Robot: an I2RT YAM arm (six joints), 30 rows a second.
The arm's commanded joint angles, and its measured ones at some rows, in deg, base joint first. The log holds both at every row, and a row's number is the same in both.
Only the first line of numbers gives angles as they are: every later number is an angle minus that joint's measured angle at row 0.
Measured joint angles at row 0:
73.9, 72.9, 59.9, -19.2, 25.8, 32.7
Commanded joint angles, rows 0 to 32:
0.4, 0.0, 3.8, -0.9, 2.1, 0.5
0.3, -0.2, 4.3, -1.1, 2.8, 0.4
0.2, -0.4, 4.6, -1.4, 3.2, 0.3
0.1, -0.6, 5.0, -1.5, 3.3, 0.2
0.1, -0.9, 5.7, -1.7, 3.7, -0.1
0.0, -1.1, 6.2, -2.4, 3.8, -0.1
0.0, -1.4, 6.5, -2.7, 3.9, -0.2
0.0, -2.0, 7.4, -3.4, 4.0, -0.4
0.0, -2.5, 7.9, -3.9, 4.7, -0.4
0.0, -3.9, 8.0, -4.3, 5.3, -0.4
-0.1, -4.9, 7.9, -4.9, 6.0, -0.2
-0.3, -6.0, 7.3, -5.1, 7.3, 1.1
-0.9, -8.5, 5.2, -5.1, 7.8, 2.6
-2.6, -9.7, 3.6, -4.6, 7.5, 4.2
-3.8, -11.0, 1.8, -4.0, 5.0, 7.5
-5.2, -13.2, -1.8, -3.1, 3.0, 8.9
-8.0, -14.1, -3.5, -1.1, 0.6, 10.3
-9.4, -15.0, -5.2, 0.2, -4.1, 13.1
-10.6, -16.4, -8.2, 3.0, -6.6, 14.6
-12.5, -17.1, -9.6, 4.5, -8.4, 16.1
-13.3, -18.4, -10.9, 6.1, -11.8, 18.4
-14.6, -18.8, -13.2, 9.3, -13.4, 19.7
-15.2, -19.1, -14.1, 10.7, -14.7, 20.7
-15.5, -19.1, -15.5, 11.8, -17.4, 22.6
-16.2, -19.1, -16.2, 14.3, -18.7, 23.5
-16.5, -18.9, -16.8, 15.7, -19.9, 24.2
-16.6, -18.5, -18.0, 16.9, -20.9, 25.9
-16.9, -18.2, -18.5, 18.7, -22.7, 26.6
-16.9, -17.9, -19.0, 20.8, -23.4, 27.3
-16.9, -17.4, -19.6, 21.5, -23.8, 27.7
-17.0, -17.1, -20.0, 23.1, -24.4, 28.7
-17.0, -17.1, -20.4, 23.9, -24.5, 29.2
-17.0, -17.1, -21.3, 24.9, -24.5, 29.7
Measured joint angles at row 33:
-16.8, -17.4, -19.7, 15.1, -19.9, 24.4
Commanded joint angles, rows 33 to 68:
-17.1, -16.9, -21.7, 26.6, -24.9, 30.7
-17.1, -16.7, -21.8, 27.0, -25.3, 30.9
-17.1, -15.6, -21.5, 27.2, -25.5, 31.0
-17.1, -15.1, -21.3, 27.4, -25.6, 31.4
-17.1, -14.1, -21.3, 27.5, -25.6, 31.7
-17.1, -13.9, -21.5, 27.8, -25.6, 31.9
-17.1, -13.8, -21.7, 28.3, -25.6, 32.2
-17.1, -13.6, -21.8, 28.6, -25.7, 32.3
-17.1, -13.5, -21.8, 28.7, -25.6, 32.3
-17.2, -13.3, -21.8, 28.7, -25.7, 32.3
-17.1, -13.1, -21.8, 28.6, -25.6, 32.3
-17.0, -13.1, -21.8, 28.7, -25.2, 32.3
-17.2, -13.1, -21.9, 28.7, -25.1, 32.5
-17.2, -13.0, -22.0, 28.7, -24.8, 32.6
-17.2, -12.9, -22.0, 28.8, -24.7, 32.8
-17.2, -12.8, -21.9, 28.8, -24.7, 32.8
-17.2, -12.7, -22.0, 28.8, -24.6, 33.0
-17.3, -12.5, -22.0, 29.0, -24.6, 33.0
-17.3, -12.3, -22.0, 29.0, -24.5, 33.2
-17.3, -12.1, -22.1, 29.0, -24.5, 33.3
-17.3, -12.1, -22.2, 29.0, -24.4, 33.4
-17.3, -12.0, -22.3, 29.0, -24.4, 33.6
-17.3, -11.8, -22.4, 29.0, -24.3, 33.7
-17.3, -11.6, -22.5, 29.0, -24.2, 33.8
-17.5, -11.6, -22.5, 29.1, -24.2, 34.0
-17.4, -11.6, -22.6, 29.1, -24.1, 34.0
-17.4, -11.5, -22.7, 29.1, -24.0, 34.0
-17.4, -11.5, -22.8, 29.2, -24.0, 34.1
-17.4, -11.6, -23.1, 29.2, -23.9, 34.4
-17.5, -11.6, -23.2, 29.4, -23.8, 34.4
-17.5, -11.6, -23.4, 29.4, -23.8, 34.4
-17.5, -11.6, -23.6, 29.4, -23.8, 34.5
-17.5, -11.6, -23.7, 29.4, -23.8, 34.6
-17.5, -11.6, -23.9, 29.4, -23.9, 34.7
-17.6, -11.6, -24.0, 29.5, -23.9, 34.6
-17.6, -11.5, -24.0, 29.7, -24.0, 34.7
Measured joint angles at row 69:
-17.1, -11.6, -23.5, 27.5, -24.5, 33.6
